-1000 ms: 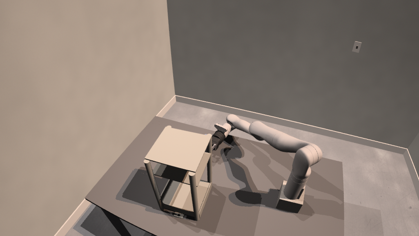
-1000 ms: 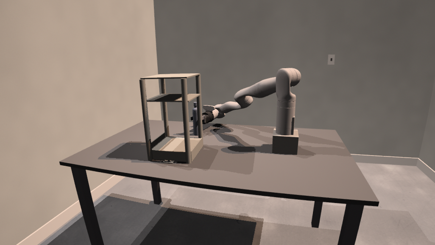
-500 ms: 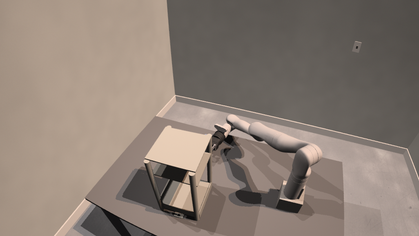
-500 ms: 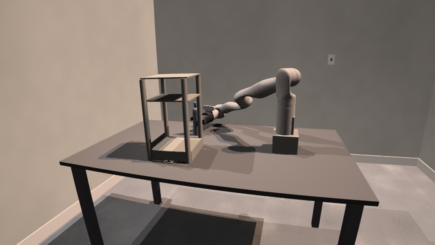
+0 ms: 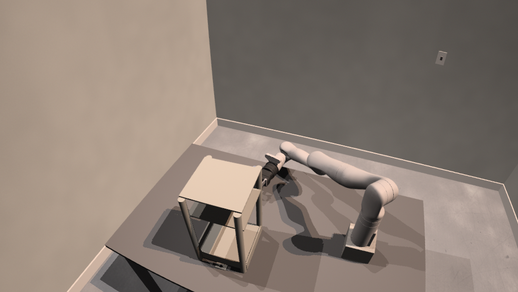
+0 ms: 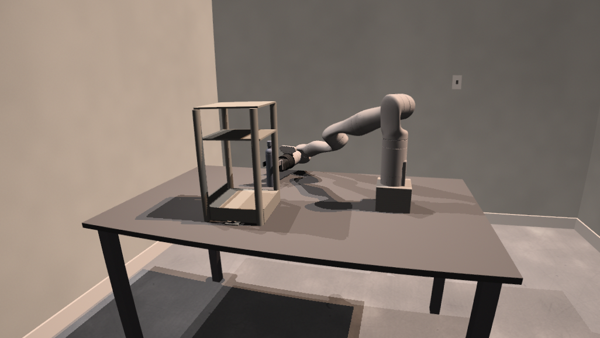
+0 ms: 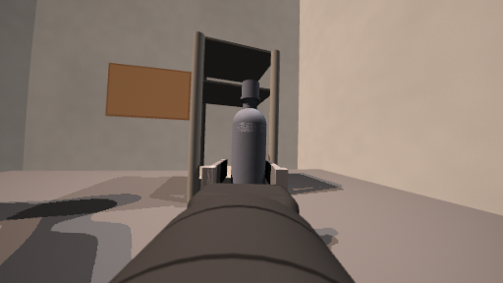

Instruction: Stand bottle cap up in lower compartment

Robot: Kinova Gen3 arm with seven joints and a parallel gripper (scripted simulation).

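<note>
Right now my hand is 30 cm to the right of the shelving unit and 10 cm below it.
</note>
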